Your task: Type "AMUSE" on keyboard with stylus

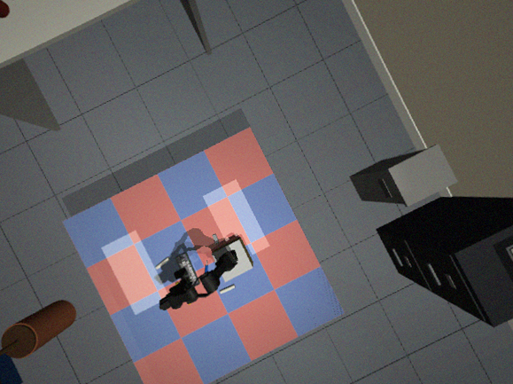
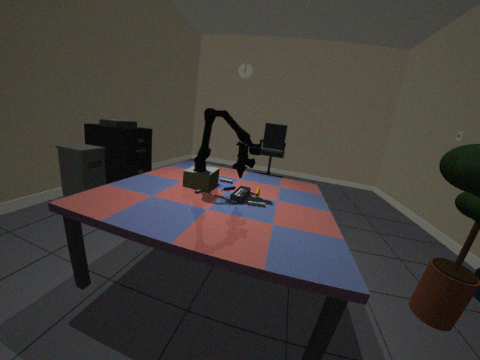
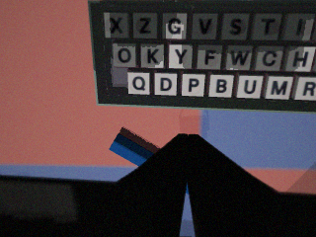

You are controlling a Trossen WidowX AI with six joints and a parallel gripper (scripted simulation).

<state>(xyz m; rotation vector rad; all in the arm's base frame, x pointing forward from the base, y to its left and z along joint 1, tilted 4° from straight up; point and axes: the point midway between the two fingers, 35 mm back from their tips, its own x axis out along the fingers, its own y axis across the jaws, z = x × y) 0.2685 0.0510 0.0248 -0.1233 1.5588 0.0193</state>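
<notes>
Right now the blue stylus is 90 mm below my gripper tip, 80 mm behind it and 20 mm to the right of it. Also, from my gripper tip: dark block 200 mm behind, 160 mm to the right, 90 mm below; yellow bar 100 mm ahead, 90 mm to the left, 90 mm below.
</notes>
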